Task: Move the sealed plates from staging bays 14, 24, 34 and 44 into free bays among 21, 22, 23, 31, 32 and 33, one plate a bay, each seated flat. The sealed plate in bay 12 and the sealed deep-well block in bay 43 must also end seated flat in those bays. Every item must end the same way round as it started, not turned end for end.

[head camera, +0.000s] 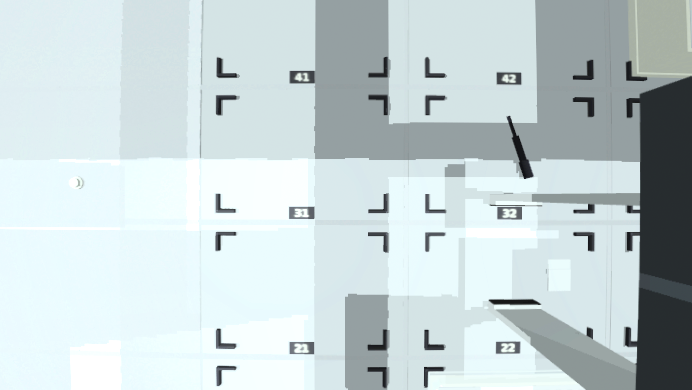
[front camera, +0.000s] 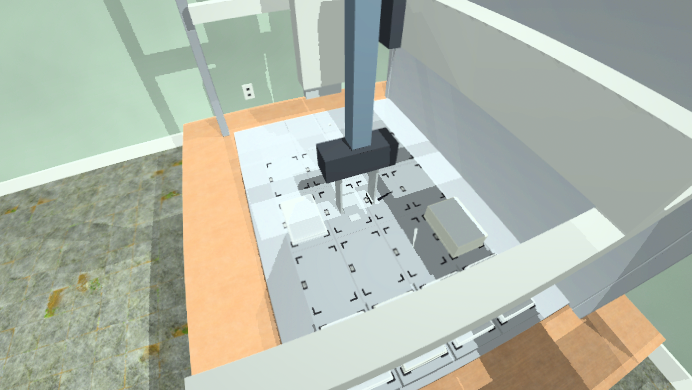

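Where they show: gripper, fingertip midpoint: [head camera: 511,252] [front camera: 355,204]; robot's base, origin of the base link: [front camera: 267,164].
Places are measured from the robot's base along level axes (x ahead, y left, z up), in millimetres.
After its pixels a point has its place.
Note:
My gripper [front camera: 357,206] @[x 230, y 180, z 0 mm] [head camera: 515,252] @[x 230, y 180, z 0 mm] is open with nothing between its jaws, raised over the deck around labels 22 and 32. The pale sealed plate [front camera: 306,222] @[x 250, y 46, z 14 mm] lies in bay 12. The grey-beige deep-well block [front camera: 456,225] @[x 404, y 354, z 42 mm] [head camera: 659,37] @[x 330, y 342, z 23 mm] stands in bay 43, partly cut off in the head view. In the front view a beam partly hides the staging plates: the bay 14 plate [front camera: 376,382] @[x 615, y 56, z 29 mm], the bay 24 plate [front camera: 425,361] @[x 618, y 147, z 28 mm], the bay 34 plate [front camera: 475,337] @[x 620, y 255, z 20 mm] and the bay 44 plate [front camera: 517,313] @[x 618, y 361, z 20 mm]. The staging bays do not show in the head view.
A thin black tool [front camera: 385,196] @[x 237, y 258, z 4 mm] [head camera: 520,148] @[x 234, y 261, z 5 mm] lies in bay 32. A small white square [front camera: 354,217] @[x 269, y 161, z 1 mm] [head camera: 559,275] @[x 268, y 162, z 1 mm] shows in bay 22. A thin white rod [front camera: 414,238] @[x 378, y 266, z 4 mm] shows near bay 33. A pale beam [front camera: 375,330] @[x 618, y 18, z 400 mm] crosses the front; a tall grey panel stands along the right side.

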